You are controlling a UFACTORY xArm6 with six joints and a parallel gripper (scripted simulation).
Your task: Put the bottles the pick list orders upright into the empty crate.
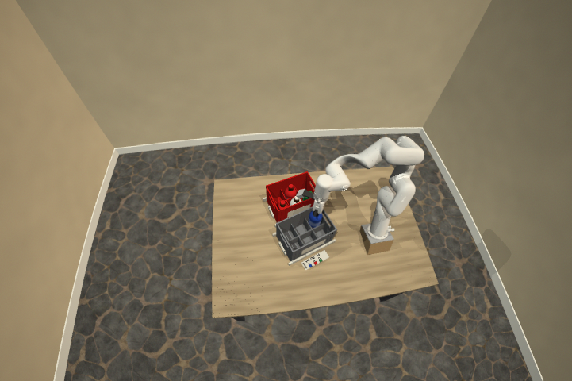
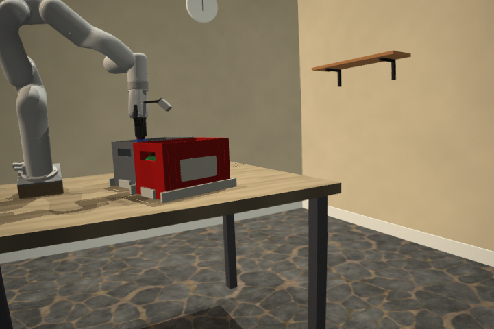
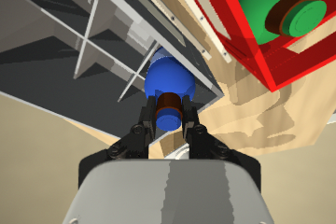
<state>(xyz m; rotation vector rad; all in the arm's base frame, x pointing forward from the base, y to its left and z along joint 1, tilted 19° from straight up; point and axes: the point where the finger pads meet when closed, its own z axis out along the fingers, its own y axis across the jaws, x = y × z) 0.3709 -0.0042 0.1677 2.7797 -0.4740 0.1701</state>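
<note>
Now: hand 7 cm above the blue bottle. Round my hand: green-label bottle (3 cm ahead, 14 cm to the right, 12 cm below); then white-label bottle (11 cm ahead, 11 cm to the right, 12 cm below); then grey crate (5 cm ahead, 8 cm to the left, 13 cm below).
</note>
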